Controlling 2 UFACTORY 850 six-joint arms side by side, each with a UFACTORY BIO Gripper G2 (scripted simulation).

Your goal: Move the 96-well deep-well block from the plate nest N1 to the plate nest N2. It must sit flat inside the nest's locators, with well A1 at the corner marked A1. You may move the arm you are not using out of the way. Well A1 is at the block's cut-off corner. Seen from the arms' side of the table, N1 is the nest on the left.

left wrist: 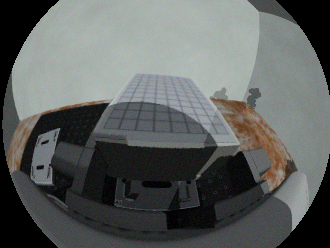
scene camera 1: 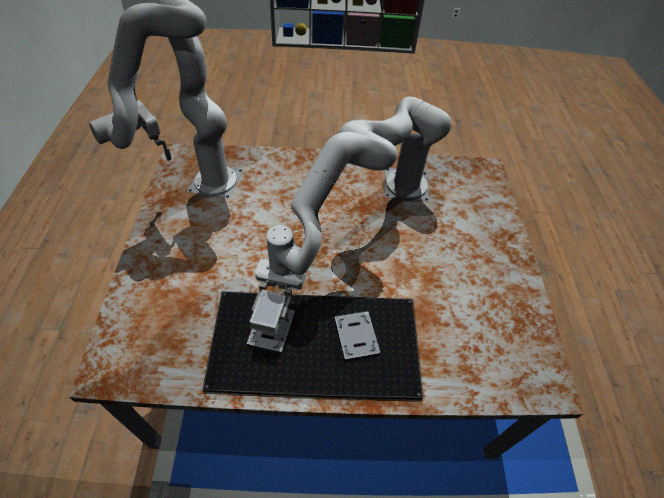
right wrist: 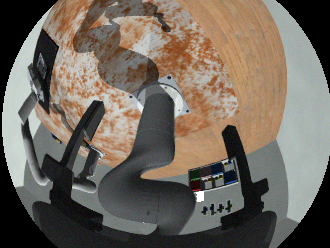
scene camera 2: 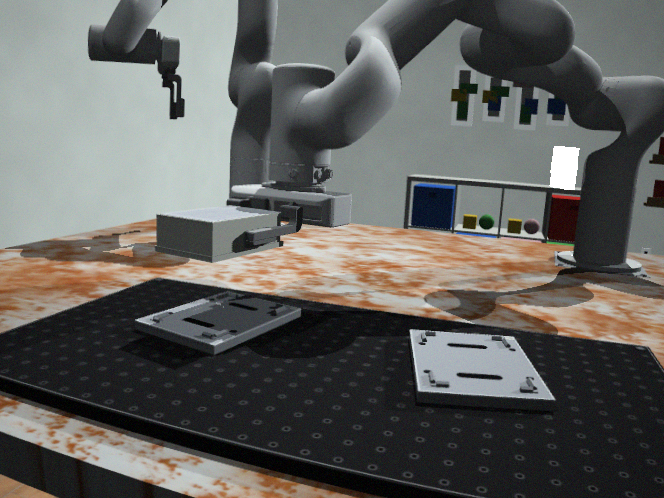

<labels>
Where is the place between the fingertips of my left gripper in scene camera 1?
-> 267, 315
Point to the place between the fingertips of my left gripper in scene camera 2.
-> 215, 234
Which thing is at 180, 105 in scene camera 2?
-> My right gripper.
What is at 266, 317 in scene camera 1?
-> A white deep-well block.
</labels>
